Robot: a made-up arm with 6 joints. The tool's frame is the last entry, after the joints. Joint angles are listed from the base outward. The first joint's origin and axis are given. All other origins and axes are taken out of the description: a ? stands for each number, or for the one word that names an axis. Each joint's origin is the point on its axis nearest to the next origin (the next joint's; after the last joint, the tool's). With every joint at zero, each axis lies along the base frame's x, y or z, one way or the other. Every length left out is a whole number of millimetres.
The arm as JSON. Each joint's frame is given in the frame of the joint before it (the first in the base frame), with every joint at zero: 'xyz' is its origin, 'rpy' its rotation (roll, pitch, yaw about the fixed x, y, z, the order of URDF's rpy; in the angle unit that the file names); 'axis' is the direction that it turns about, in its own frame. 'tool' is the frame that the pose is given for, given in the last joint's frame.
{
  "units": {
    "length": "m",
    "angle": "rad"
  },
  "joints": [
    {
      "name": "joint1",
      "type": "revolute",
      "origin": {
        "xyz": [
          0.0,
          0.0,
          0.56
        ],
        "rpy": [
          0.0,
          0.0,
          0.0
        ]
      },
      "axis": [
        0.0,
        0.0,
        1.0
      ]
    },
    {
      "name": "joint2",
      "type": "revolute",
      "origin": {
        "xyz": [
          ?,
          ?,
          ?
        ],
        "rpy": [
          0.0,
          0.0,
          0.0
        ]
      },
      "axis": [
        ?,
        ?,
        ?
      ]
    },
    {
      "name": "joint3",
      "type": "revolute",
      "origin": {
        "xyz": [
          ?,
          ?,
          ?
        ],
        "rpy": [
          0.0,
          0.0,
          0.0
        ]
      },
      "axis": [
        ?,
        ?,
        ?
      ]
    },
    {
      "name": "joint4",
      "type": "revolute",
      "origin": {
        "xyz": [
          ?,
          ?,
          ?
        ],
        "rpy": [
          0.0,
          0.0,
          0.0
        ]
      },
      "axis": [
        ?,
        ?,
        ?
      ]
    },
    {
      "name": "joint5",
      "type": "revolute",
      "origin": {
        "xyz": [
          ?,
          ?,
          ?
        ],
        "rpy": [
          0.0,
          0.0,
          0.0
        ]
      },
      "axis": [
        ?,
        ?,
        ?
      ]
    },
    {
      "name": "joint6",
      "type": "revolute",
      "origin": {
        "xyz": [
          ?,
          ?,
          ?
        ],
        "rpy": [
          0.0,
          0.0,
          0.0
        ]
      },
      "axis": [
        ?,
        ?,
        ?
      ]
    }
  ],
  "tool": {
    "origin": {
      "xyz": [
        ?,
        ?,
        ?
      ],
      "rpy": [
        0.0,
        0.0,
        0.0
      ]
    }
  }
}
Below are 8 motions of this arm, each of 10 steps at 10 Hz.
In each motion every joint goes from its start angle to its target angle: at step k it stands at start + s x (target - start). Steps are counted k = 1, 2, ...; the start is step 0. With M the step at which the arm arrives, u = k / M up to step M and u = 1 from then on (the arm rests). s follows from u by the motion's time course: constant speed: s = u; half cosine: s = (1 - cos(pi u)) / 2; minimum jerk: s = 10 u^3 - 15 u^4 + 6 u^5.
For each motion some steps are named. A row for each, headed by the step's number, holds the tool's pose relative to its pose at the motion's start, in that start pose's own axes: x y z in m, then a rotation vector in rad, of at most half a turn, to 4 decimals.
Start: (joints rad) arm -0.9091 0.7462 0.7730 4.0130 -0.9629 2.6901
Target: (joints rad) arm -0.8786 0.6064 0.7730 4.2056 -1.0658 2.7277
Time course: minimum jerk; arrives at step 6
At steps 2, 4, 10:
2: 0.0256 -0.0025 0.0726 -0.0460 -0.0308 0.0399
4: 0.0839 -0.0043 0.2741 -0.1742 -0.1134 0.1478
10: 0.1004 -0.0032 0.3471 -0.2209 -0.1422 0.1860

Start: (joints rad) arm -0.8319 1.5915 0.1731 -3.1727 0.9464 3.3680
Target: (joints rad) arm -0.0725 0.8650 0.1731 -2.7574 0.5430 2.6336
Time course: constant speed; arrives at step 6
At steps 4, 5, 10:
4: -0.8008 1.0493 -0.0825 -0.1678 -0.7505 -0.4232
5: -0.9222 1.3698 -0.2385 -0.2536 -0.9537 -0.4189
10: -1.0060 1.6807 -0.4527 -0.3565 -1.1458 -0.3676

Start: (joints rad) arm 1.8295 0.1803 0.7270 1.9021 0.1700 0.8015
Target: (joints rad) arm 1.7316 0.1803 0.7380 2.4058 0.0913 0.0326
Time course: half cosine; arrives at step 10
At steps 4, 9, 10:
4: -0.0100 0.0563 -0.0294 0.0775 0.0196 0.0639
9: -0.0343 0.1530 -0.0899 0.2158 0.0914 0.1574
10: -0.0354 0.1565 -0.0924 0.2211 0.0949 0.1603

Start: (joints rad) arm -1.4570 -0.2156 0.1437 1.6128 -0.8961 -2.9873
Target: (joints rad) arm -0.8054 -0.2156 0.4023 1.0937 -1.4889 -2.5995
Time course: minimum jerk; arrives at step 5
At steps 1, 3, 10:
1: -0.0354 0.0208 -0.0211 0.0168 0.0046 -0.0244
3: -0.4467 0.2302 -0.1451 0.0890 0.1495 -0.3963
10: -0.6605 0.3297 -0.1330 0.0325 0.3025 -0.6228

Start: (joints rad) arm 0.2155 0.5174 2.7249 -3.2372 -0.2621 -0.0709
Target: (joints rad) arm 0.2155 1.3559 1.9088 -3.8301 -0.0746 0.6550
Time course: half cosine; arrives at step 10
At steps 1, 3, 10:
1: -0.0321 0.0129 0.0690 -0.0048 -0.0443 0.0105
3: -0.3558 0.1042 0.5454 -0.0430 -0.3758 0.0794
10: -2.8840 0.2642 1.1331 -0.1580 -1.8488 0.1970

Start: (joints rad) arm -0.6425 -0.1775 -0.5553 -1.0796 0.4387 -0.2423
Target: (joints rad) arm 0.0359 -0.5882 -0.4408 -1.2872 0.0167 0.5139
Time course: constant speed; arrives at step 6
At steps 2, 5, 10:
2: -0.2719 0.2681 -0.1954 -0.1549 0.2834 0.2029
5: -0.8014 0.5602 -0.3024 -0.3511 0.6475 0.6317
10: -0.9868 0.6242 -0.2787 -0.3964 0.7435 0.8065

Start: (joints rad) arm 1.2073 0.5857 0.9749 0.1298 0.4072 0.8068
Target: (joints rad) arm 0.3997 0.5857 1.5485 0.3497 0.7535 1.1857
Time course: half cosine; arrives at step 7
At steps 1, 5, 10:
1: 0.0052 -0.0904 -0.0374 -0.0593 -0.0086 -0.0473
5: -0.2852 -1.3630 -0.1277 -1.1067 -0.1371 -0.6395
10: -0.4190 -1.5837 -0.0212 -1.3931 -0.1793 -0.7424

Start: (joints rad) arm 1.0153 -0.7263 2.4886 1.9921 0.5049 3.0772
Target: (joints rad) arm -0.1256 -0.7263 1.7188 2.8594 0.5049 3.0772
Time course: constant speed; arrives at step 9
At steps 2, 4, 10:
2: 0.2080 -0.0782 -0.5755 -0.1593 0.2973 -0.1329
4: 0.2330 -0.1672 -1.1807 -0.3794 0.5986 -0.2273
10: -0.4012 -0.5132 -2.3863 -1.1541 1.3007 -0.2515

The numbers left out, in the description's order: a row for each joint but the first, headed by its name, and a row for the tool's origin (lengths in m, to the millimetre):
joint2: xyz 0.15 0.0 0.0, axis 0.0 1.0 0.0
joint3: xyz 0.0 0.0 1.12, axis 0.0 -1.0 0.0
joint4: xyz 1.4 0.0 0.17, axis -1.0 0.0 0.0
joint5: xyz 0.0 0.0 0.0, axis 0.0 -1.0 0.0
joint6: xyz 0.23 0.0 0.0, axis -1.0 0.0 0.0
tool: xyz 0.0 0.0 0.0

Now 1 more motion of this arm.
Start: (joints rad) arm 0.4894 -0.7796 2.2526 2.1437 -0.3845 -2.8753
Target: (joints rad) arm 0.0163 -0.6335 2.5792 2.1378 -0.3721 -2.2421
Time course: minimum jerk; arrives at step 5
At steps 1, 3, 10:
1: -0.0242 0.0509 -0.0284 -0.0302 0.0108 0.0269
3: -0.3839 0.5535 -0.2760 -0.3358 0.0685 0.3325
10: -0.6233 0.7668 -0.3540 -0.4739 0.0561 0.4930

